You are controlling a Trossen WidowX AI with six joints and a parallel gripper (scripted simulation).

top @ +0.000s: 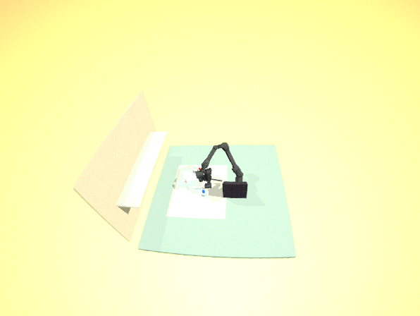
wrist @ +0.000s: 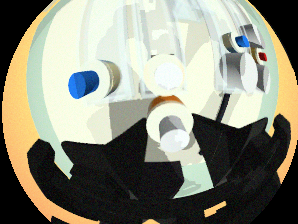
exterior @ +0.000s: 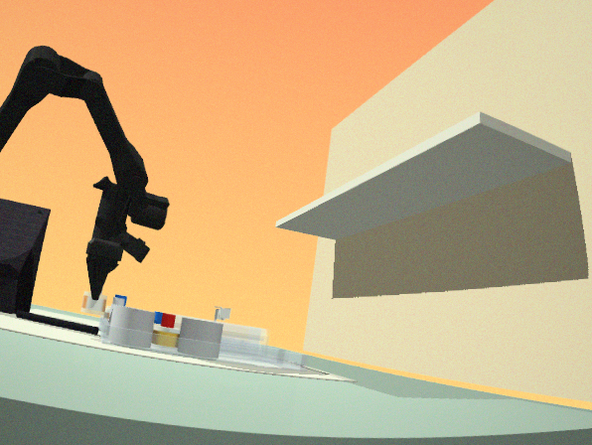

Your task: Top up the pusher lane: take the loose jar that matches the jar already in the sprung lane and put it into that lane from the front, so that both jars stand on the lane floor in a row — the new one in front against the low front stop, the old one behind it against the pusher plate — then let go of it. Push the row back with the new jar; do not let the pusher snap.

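The clear pusher lane is 200 mm ahead of my gripper tip and 30 mm below it. From my gripper tip the other things lie so: shelf (550 mm ahead, 40 mm to the left, 310 mm above).
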